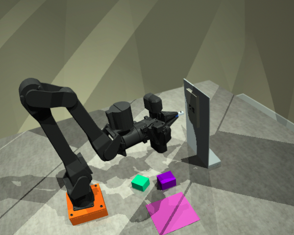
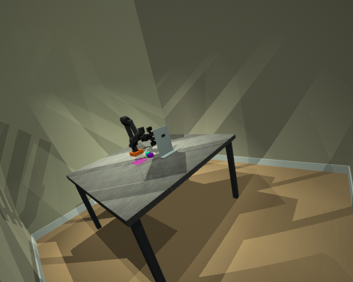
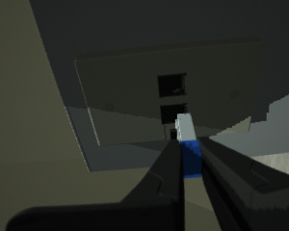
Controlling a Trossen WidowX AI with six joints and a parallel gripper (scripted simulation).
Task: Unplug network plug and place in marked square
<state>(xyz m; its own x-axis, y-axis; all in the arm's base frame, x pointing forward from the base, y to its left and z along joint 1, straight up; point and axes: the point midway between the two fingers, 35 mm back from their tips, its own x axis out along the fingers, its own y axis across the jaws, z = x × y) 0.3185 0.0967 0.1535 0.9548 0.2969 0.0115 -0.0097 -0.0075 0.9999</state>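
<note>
Now: the marked square 11 cm behind my gripper tip, 21 cm to the right of it and 19 cm below it. The rest, counted from my gripper tip: network plug: 1 cm ahead; then purple block: 8 cm behind, 9 cm to the right, 17 cm below; then upright panel: 7 cm ahead, 1 cm to the left, 7 cm below.
</note>
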